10 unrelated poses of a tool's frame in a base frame.
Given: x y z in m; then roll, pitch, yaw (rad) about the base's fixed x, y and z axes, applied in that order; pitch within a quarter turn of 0, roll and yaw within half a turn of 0.
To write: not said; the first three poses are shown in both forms.
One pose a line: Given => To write
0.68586, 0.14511, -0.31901, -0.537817, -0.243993, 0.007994 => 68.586, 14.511, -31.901, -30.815, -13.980, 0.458
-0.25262, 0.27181, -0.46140, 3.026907, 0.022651, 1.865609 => -25.262, 27.181, -46.140, 173.429, 1.298, 106.892
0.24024, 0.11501, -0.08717, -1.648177, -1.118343, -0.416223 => 24.024, 11.501, -8.717, -94.434, -64.076, -23.848
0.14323, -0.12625, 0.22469, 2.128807, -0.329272, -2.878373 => 14.323, -12.625, 22.469, 121.972, -18.866, -164.919
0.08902, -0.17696, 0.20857, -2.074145, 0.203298, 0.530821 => 8.902, -17.696, 20.857, -118.840, 11.648, 30.414
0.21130, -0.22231, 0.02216, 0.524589, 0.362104, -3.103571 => 21.130, -22.231, 2.216, 30.057, 20.747, -177.822
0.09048, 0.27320, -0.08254, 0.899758, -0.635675, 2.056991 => 9.048, 27.320, -8.254, 51.552, -36.421, 117.857
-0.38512, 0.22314, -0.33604, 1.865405, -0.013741, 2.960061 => -38.512, 22.314, -33.604, 106.880, -0.787, 169.599
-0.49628, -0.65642, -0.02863, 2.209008, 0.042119, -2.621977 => -49.628, -65.642, -2.863, 126.567, 2.413, -150.228
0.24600, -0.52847, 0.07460, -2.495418, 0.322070, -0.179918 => 24.600, -52.847, 7.460, -142.977, 18.453, -10.309
